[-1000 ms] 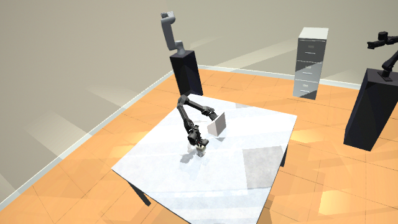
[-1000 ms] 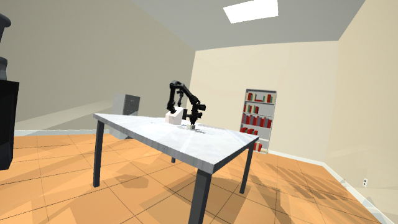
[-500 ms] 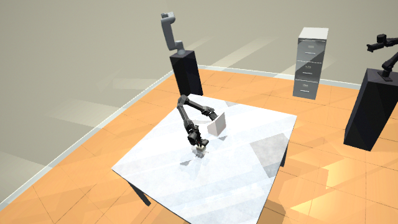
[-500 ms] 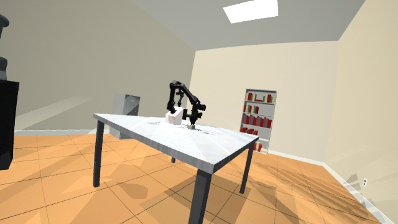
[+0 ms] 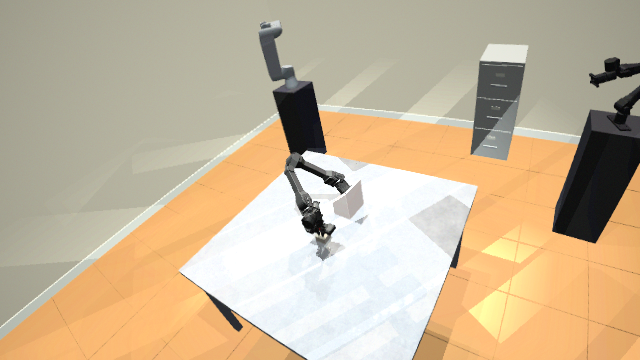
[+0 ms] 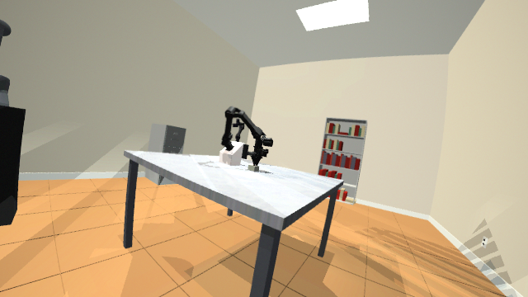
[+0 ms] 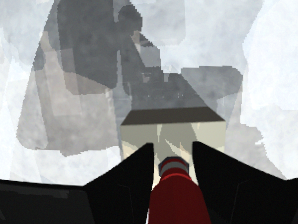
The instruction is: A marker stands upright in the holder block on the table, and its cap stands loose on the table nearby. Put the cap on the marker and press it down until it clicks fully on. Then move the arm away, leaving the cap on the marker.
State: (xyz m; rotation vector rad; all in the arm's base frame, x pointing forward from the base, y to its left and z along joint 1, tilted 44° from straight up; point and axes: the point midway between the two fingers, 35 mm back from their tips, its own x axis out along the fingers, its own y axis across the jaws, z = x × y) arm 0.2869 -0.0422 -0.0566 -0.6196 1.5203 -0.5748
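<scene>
Right now my gripper tip is 50 mm below the red marker cap and 10 mm past it. Also, from my gripper tip: holder block: 20 mm below, 10 mm behind.
</scene>
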